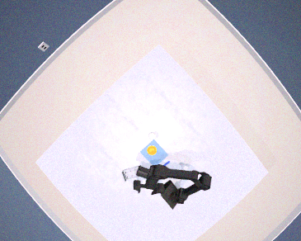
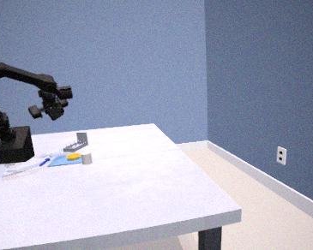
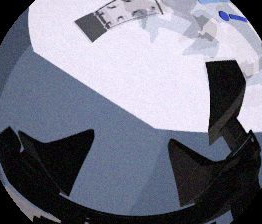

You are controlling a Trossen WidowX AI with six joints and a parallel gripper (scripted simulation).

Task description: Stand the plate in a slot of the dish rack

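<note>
Right now the plate is 210 mm to the right of my gripper tip, 190 mm below it and 140 mm ahead of it. The rest, counted from my gripper tip: blue utensil (210 mm below, 190 mm to the right); then pale cup (280 mm to the right, 210 mm ahead, 190 mm below); then dish rack (190 mm below, 120 mm ahead).
</note>
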